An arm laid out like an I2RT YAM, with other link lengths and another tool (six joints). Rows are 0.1 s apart.
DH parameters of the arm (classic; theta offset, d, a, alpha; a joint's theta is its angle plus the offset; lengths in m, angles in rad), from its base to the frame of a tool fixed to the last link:
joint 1: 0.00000 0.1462 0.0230 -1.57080
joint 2: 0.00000 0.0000 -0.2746 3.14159
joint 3: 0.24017 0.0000 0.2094 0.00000
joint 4: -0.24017 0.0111 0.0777 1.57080
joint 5: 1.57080 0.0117 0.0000 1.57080
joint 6: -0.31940 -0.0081 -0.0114 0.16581
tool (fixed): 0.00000 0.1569 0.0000 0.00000
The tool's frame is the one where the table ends.
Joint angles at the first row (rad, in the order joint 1, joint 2, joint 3, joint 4, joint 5, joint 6):
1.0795 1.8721 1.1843 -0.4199 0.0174 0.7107
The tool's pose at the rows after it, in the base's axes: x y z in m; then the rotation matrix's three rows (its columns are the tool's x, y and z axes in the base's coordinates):
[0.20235 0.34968 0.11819], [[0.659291 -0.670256 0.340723], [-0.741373 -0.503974 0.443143], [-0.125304 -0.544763 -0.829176]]
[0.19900 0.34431 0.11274], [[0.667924 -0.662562 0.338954], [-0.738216 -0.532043 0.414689], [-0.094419 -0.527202 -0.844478]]
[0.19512 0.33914 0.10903], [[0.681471 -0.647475 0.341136], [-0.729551 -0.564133 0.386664], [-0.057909 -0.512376 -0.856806]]
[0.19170 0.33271 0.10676], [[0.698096 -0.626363 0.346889], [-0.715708 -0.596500 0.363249], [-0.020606 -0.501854 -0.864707]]
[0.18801 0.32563 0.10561], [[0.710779 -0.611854 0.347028], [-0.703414 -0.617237 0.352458], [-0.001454 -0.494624 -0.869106]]
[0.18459 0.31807 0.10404], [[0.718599 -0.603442 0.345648], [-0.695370 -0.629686 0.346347], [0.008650 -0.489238 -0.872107]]
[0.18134 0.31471 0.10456], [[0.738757 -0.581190 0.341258], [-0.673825 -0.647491 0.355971], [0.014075 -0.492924 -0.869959]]
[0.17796 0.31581 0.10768], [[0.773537 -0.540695 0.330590], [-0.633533 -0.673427 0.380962], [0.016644 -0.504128 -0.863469]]
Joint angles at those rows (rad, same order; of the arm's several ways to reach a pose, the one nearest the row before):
1.0830 1.8818 1.1832 -0.4405 0.0333 0.6948
1.0897 1.8851 1.1767 -0.4625 0.0508 0.6821
1.0998 1.8849 1.1715 -0.4870 0.0738 0.6649
1.1074 1.8765 1.1579 -0.5044 0.0976 0.6404
1.1099 1.8587 1.1319 -0.5084 0.1070 0.6209
1.1095 1.8383 1.0983 -0.5028 0.1105 0.6072
1.1097 1.8196 1.0735 -0.4908 0.1071 0.5772
1.1105 1.8033 1.0617 -0.4783 0.0948 0.5254

